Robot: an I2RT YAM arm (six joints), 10 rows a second.
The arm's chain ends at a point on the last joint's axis. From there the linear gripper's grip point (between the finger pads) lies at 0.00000 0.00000 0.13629 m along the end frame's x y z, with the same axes.
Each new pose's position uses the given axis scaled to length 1; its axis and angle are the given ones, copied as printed.
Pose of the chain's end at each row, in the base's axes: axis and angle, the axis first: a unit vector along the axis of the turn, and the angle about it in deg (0 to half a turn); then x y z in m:
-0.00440, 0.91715, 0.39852, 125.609, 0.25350, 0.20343, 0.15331
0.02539, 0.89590, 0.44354, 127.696, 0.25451, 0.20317, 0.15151
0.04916, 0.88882, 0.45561, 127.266, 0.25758, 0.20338, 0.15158
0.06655, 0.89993, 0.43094, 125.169, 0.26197, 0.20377, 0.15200
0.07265, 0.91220, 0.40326, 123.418, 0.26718, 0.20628, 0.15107
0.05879, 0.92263, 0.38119, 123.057, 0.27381, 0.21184, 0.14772
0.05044, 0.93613, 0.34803, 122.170, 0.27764, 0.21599, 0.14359
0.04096, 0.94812, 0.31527, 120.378, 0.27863, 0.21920, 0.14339
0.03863, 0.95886, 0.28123, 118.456, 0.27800, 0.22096, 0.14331
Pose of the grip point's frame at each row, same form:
-0.00440, 0.91715, 0.39852, 125.609, 0.35475, 0.28274, 0.10820
0.02539, 0.89590, 0.44354, 127.696, 0.35360, 0.28770, 0.11138
0.04916, 0.88882, 0.45561, 127.266, 0.35889, 0.28666, 0.11448
0.06655, 0.89993, 0.43094, 125.169, 0.36839, 0.27965, 0.11339
0.07265, 0.91220, 0.40326, 123.418, 0.37714, 0.27576, 0.11038
0.05879, 0.92263, 0.38119, 123.057, 0.38392, 0.27920, 0.10398
0.05044, 0.93613, 0.34803, 122.170, 0.38930, 0.27822, 0.09632
0.04096, 0.94812, 0.31527, 120.378, 0.39276, 0.27572, 0.09486
0.03863, 0.95886, 0.28123, 118.456, 0.39508, 0.27060, 0.09429

